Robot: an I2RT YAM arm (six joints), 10 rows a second.
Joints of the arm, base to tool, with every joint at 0 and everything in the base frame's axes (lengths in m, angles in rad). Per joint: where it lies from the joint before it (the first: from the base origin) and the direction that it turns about. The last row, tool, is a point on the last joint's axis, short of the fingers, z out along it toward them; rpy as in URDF.
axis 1: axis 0 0 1 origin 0 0 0.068
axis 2: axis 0 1 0 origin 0.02 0.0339 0.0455
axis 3: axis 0 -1 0 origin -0.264 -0.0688 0
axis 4: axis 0 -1 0 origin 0.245 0.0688 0.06
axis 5: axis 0 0 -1 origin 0.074 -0.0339 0.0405
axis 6: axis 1 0 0 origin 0.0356 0 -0.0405
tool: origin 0 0 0 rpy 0 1.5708 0
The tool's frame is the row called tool.
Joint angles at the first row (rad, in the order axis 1, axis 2, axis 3, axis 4, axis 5, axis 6):
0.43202, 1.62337, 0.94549, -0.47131, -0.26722, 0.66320
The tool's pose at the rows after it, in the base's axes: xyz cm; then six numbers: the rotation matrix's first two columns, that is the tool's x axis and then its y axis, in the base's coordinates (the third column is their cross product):
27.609 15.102 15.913 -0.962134 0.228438 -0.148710 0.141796 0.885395 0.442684
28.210 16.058 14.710 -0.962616 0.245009 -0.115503 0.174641 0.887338 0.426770
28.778 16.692 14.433 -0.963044 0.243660 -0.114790 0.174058 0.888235 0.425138
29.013 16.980 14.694 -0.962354 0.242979 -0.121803 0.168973 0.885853 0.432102
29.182 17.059 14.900 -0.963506 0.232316 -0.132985 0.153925 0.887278 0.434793
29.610 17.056 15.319 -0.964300 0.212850 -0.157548 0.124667 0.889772 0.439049
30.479 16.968 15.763 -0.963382 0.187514 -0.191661 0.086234 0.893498 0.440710
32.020 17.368 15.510 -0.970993 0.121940 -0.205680 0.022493 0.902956 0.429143
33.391 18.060 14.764 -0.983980 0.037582 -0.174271 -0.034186 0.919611 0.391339
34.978 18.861 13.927 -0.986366 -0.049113 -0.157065 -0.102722 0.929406 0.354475
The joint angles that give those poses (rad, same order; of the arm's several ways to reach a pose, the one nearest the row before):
0.47170, 1.67564, 0.94968, -0.42820, -0.25768, 0.72424
0.49039, 1.74201, 0.97828, -0.41904, -0.24968, 0.76276
0.49956, 1.77558, 1.00689, -0.41407, -0.24586, 0.77002
0.50373, 1.77939, 1.02141, -0.41334, -0.24586, 0.77305
0.50336, 1.77980, 1.02982, -0.41371, -0.24586, 0.76010
0.49724, 1.78053, 1.04659, -0.41411, -0.24587, 0.73032
0.48314, 1.79235, 1.07748, -0.41449, -0.24586, 0.68494
0.47169, 1.85455, 1.14920, -0.43926, -0.26188, 0.60559
0.47055, 1.94000, 1.24649, -0.52397, -0.27256, 0.52129
0.47055, 2.03153, 1.35289, -0.59682, -0.27104, 0.43202

